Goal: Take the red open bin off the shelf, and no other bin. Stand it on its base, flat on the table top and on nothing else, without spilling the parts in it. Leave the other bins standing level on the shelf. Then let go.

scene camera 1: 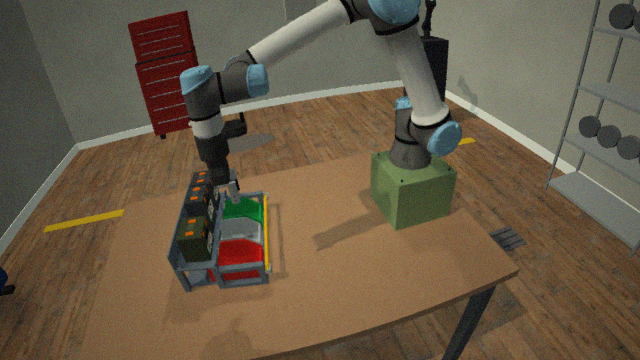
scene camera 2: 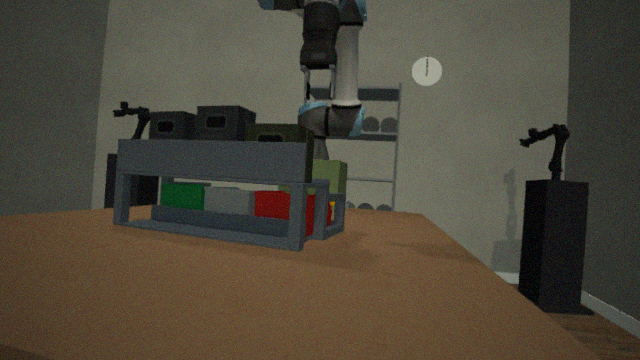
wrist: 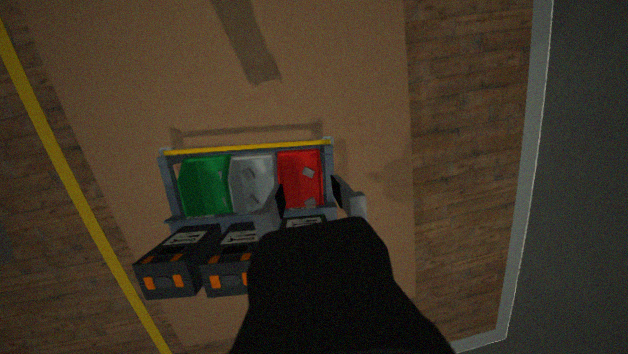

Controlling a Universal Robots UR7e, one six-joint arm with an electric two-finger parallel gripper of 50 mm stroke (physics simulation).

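Frame: origin at the arm's base, x right, y down, z ahead, level; millimetres.
Seen in the pictures: gripper, fingertip midpoint: [scene camera 1: 236, 196] [scene camera 2: 319, 99] [wrist: 308, 189]; arm's base, origin of the base link: [scene camera 1: 410, 158].
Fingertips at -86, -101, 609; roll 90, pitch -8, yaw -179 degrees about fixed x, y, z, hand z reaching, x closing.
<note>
Pixels of each thing's middle, then the offset from my fingertips to it, as dx, dy, dz. Level surfaces: height alone.
- red open bin, body centre: [scene camera 2: 296, 210] [wrist: 301, 184] [scene camera 1: 235, 259] +25, +246, +58
- grey bin, body centre: [scene camera 2: 248, 206] [wrist: 257, 188] [scene camera 1: 236, 235] +134, +246, +34
- green bin, body centre: [scene camera 2: 205, 201] [wrist: 211, 191] [scene camera 1: 238, 215] +242, +246, +5
- olive box, body centre: [scene camera 2: 279, 153] [scene camera 1: 195, 239] +46, +139, +154
- yellow bar, body centre: [wrist: 248, 146] [scene camera 1: 265, 228] +110, +229, -68
- table, its level: dy +289
The red open bin [scene camera 1: 241, 252] [scene camera 2: 272, 204] [wrist: 299, 172] stands level on the lower tier of the grey-blue shelf [scene camera 1: 243, 283] [scene camera 2: 210, 159] [wrist: 170, 187], at one end. Small grey parts lie in it in the wrist view. A grey bin [scene camera 1: 241, 227] [scene camera 2: 227, 200] [wrist: 251, 180] stands beside it, then a green bin [scene camera 1: 243, 207] [scene camera 2: 182, 196] [wrist: 206, 187]. My gripper [scene camera 1: 233, 192] [scene camera 2: 319, 92] [wrist: 308, 189] is open and empty, pointing down high above the shelf. In the wrist view its fingers frame the red bin, with height between them.
Dark boxes [scene camera 1: 198, 197] [scene camera 2: 225, 122] [wrist: 170, 272] and an olive box [scene camera 1: 194, 240] [scene camera 2: 280, 131] stand on the shelf's higher rear tier. A yellow bar [scene camera 1: 266, 232] [wrist: 245, 147] runs along the shelf's front. The green base block [scene camera 1: 425, 197] carries the arm on the table [scene camera 1: 330, 290] [scene camera 2: 200, 295].
</note>
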